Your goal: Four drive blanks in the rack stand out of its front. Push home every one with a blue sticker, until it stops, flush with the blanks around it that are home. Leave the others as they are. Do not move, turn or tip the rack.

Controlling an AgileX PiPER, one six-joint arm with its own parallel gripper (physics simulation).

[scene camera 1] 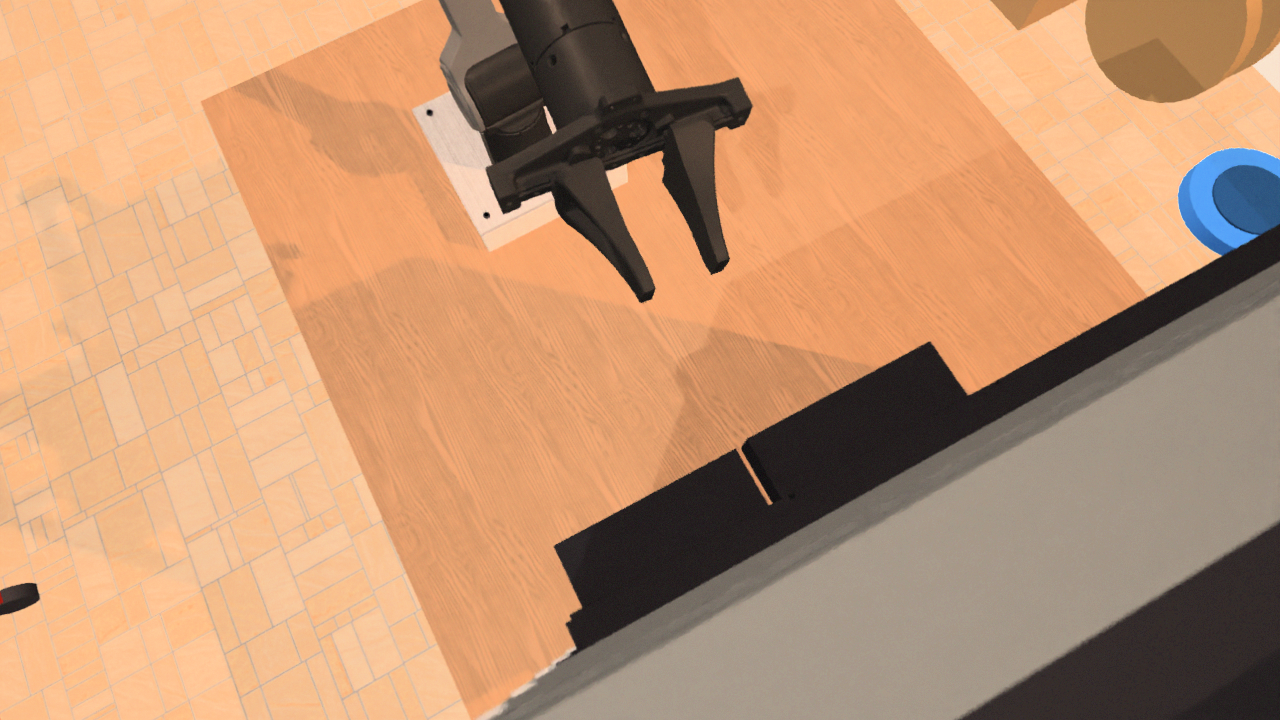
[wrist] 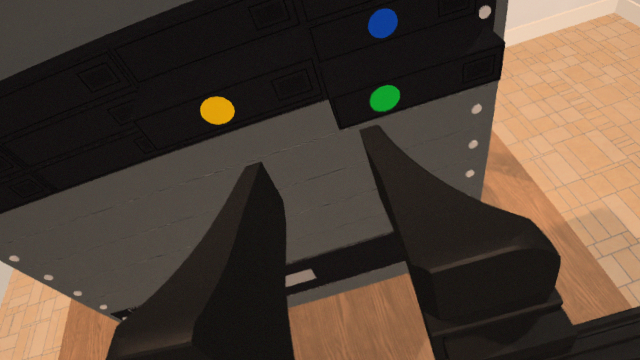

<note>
I see my gripper and a rack.
My gripper is seen too in the wrist view.
</note>
